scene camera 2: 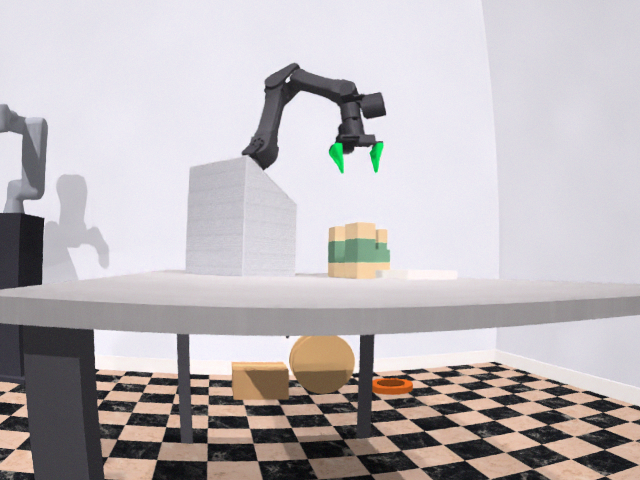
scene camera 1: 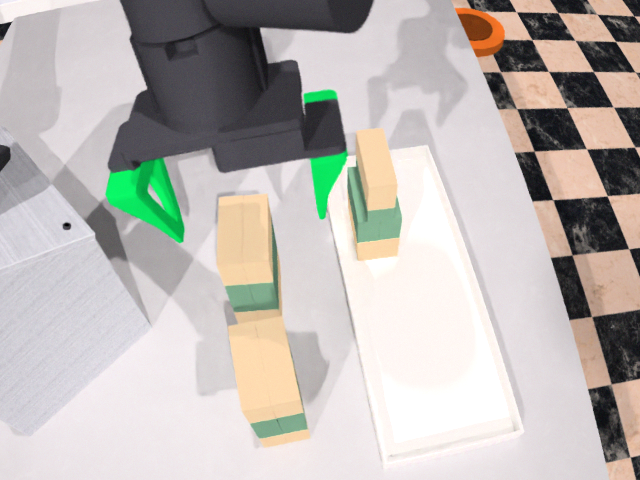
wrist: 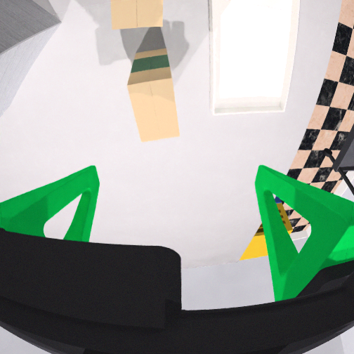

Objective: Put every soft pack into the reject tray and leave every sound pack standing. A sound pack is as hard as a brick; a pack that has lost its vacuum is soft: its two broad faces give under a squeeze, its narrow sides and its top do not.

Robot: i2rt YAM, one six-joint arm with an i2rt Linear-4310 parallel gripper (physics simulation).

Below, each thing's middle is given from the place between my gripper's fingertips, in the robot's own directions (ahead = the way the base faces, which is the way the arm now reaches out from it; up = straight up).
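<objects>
Looking at the white reject tray (scene camera 1: pixel 436 382), I see that it sits 27 cm below my hand, and that it is also 11 cm to the left of my hand and 13 cm ahead of it.
</objects>
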